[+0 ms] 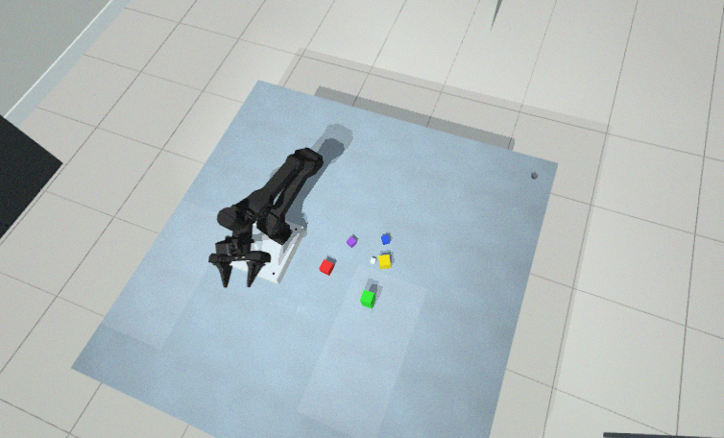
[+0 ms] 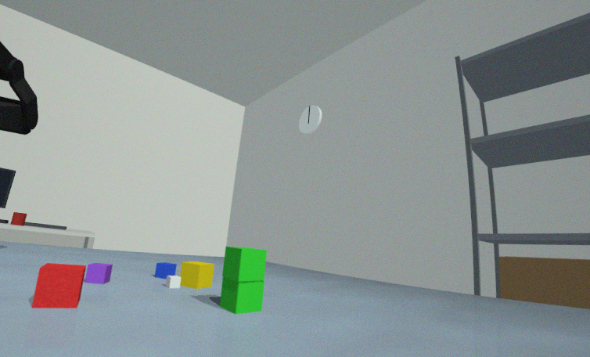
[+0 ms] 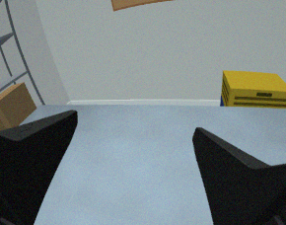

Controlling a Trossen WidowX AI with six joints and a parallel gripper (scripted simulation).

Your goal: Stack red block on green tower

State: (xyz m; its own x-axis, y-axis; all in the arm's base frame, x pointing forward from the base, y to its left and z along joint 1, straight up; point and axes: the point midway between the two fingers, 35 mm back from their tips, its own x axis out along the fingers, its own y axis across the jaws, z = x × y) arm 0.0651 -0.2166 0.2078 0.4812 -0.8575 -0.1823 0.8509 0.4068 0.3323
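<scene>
The red block lies 120 mm ahead of my gripper tip, 230 mm to the left of it and 230 mm below it. Round my gripper tip: small white block 250 mm ahead, 340 mm to the left, 240 mm below; yellow block 290 mm ahead, 350 mm to the left, 230 mm below; purple block 150 mm ahead, 360 mm to the left, 230 mm below.
</scene>
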